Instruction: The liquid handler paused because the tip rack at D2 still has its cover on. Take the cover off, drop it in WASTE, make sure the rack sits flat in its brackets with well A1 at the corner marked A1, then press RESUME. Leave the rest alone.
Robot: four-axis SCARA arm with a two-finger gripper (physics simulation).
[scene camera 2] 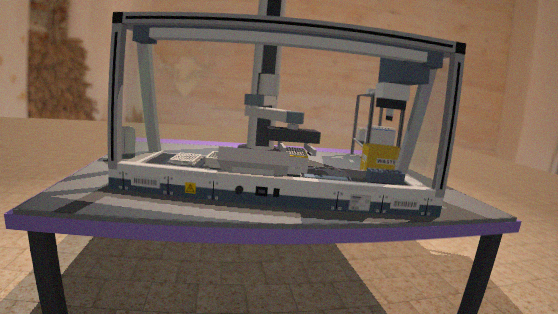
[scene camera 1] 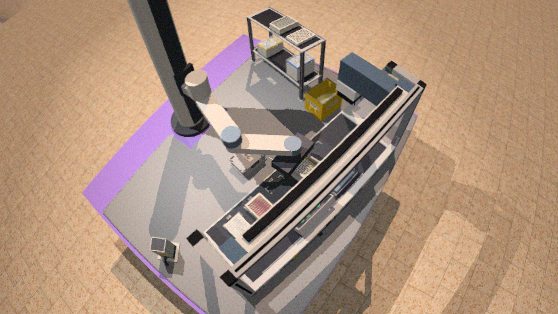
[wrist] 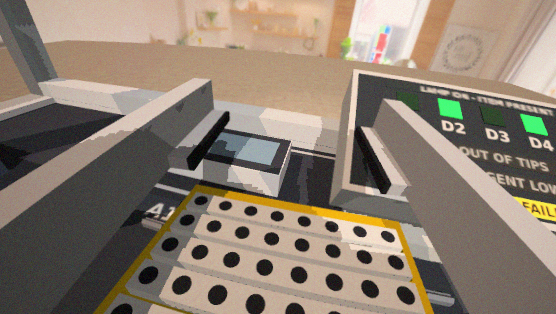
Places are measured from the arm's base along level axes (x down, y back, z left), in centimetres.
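Pixels of known places: gripper, fingertip midpoint: (scene camera 2: 300, 151) (wrist: 294, 107); arm's base at its link origin: (scene camera 1: 191, 118).
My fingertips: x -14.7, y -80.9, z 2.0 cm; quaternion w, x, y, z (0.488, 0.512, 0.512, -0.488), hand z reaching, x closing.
Note:
Ahead of a thing's pixels: the offset from my fingertips to its top centre. "pt": to the spot under its first point.
The tip rack {dx +1.2, dy +10.6, dz +0.7 cm} (scene camera 1: 306, 167) (scene camera 2: 296, 152) (wrist: 270, 240) at D2 has a white top with rows of dark holes and a yellow rim. No separate cover can be made out on it. The A1 mark {pt dx +8.2, dy +0.7, dz +8.7 cm} (wrist: 159, 210) lies beside its far left corner in the wrist view. Its brackets are mostly hidden. My gripper (scene camera 1: 299, 162) (scene camera 2: 295, 147) (wrist: 294, 107) is open and empty over the rack, one finger toward each side of it. The yellow WASTE box (scene camera 1: 322, 102) (scene camera 2: 380, 157) stands at the deck's far end. The RESUME button cannot be made out.
A tilted lamp panel (wrist: 430, 150) stands right of the rack, with D2 and D4 lit. A small screen box {pt dx +6.0, dy -4.0, dz +3.1 cm} (wrist: 247, 155) is beyond it. A red-striped rack {dx +5.1, dy +14.7, dz -23.5 cm} (scene camera 1: 259, 205) and a white plate {dx +6.8, dy +16.9, dz -35.7 cm} (scene camera 1: 237, 226) are on the deck. A shelf rack {pt dx -5.8, dy +36.5, dz +40.1 cm} (scene camera 1: 302, 75) stands behind.

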